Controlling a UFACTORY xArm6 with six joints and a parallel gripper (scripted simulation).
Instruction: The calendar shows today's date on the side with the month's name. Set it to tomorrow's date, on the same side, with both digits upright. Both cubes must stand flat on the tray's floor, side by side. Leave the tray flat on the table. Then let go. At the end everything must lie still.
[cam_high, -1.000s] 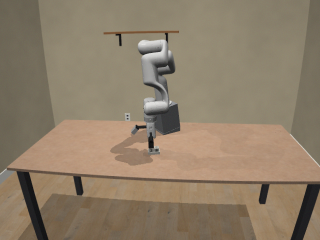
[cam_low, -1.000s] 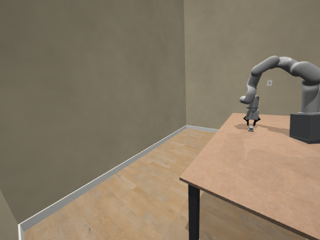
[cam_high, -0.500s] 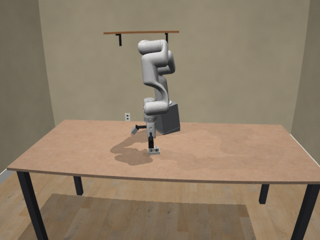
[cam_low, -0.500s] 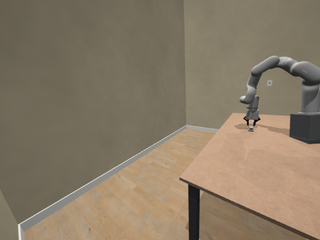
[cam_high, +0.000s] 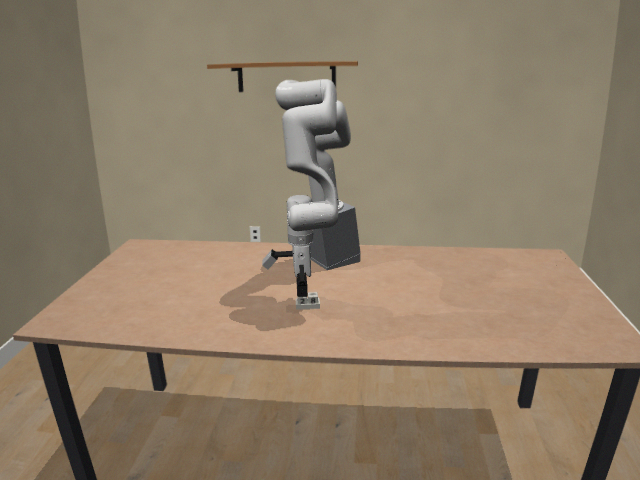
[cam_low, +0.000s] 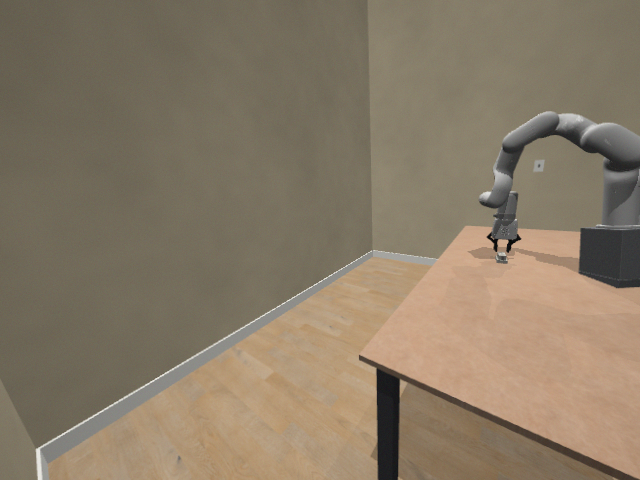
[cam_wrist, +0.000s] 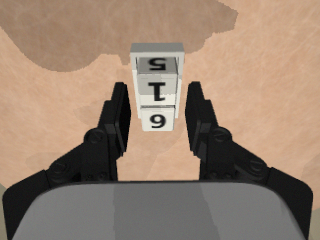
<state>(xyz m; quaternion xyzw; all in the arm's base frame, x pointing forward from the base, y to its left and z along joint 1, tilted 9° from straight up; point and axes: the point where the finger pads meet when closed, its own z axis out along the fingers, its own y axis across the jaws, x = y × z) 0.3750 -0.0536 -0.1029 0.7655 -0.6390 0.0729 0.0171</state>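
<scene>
Now: hand 2 cm to the right of the calendar tray and 6 cm above it.
</scene>
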